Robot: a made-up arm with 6 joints.
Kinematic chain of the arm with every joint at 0, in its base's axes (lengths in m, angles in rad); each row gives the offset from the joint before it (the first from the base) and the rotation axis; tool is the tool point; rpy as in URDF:
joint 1: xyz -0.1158 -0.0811 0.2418 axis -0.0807 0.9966 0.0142
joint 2: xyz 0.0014 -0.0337 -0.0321 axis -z
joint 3: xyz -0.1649 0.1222 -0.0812 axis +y
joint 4: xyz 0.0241 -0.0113 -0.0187 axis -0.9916 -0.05 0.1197
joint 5: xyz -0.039 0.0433 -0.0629 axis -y
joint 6: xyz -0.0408 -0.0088 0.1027 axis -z
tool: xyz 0.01 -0.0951 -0.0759 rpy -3.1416 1.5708 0
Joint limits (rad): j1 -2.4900..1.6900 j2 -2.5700..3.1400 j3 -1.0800..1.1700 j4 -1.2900..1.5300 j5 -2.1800..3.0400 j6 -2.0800..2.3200
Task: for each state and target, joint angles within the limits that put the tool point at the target. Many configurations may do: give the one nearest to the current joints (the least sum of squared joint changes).
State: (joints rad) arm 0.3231 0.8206 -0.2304 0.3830 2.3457 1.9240
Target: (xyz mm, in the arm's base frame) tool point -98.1 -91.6 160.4
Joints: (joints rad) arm 0.1967 0.8337 -1.0800 0.8338 2.7929 1.6141
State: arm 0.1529 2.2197 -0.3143 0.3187 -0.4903 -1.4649
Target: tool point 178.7 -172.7 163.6
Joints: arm -0.4907 2.4581 0.0199 0.1159 -0.5714 -2.0294
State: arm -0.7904 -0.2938 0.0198 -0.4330 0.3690 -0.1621
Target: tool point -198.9 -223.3 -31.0
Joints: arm -0.5565 -0.8063 0.1981 -0.3087 0.3591 -0.0184
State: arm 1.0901 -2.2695 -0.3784 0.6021 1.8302 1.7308
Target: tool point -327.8 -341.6 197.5
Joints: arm 1.5808 -1.5868 -0.0024 1.0267 1.4491 1.3649
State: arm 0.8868 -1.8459 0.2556 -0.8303 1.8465 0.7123
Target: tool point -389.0 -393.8 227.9
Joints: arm 0.9828 -1.8539 0.2241 -0.8879 1.8788 0.6286
